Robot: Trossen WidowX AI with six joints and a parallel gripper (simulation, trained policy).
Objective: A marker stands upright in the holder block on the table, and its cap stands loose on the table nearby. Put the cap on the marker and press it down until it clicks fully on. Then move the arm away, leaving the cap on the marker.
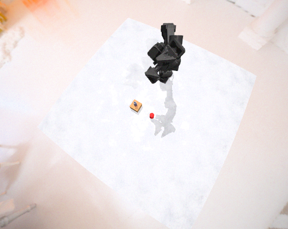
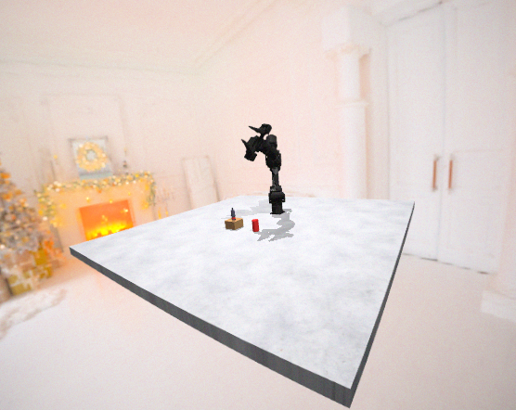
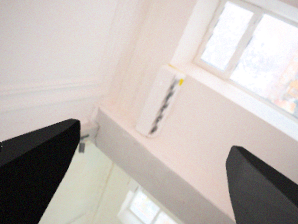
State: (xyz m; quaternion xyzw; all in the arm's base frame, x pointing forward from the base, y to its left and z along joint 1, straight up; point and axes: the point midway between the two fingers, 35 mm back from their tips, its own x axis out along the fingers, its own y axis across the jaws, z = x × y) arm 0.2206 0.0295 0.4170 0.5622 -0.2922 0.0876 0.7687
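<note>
Now: the red cap 6 cm ahead of my gripper tip, 5 cm to the left of it and 41 cm below it. Also, from my gripper tip: holder block: 5 cm ahead, 8 cm to the right, 42 cm below.
</note>
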